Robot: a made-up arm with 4 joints.
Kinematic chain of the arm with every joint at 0, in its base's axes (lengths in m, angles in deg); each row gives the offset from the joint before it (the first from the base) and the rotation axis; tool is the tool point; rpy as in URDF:
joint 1: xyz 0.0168 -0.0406 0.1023 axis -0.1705 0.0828 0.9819
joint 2: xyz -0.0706 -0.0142 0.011 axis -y
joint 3: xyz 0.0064 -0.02 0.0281 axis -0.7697 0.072 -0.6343
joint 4: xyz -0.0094 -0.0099 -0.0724 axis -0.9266 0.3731 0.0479
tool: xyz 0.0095 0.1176 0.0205 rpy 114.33 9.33 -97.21
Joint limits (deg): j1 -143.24..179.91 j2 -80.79..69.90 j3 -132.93..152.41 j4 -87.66..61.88
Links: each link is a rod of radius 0.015 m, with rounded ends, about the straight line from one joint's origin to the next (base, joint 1, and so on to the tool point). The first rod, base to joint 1, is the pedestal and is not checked.
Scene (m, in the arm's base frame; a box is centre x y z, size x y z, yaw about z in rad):
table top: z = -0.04
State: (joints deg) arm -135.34 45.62 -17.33 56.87
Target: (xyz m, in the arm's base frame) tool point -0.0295 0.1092 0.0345
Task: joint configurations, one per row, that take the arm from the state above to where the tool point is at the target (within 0.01 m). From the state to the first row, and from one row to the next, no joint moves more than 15 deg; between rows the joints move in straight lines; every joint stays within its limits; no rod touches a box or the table.
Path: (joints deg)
1: -121.49 37.36 -18.93 57.59
2: -107.65 29.10 -20.54 58.30
3: -93.80 20.84 -22.14 59.02
4: -79.95 12.58 -23.74 59.73
5: -66.10 4.32 -25.35 60.45
6: -52.26 -3.94 -26.95 61.16
7: -38.41 -12.20 -28.55 61.88

